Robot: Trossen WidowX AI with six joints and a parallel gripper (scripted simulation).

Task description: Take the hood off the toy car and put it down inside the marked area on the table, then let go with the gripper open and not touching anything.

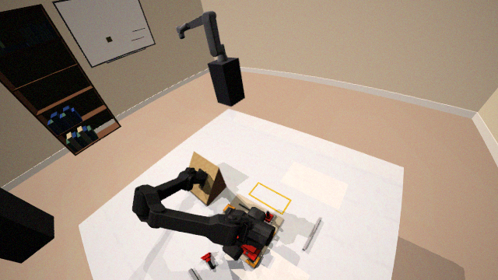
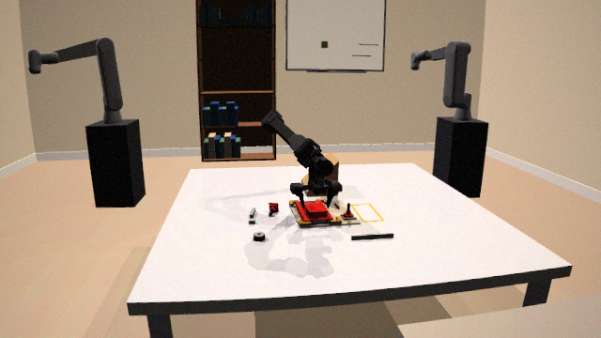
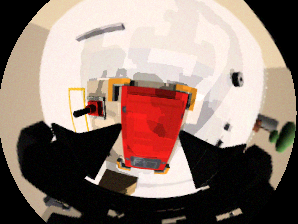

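Now: gripper tip right at the hood. The rest, counted from my gripper tip: wheel 16 cm ahead, 21 cm to the right, 3 cm below.
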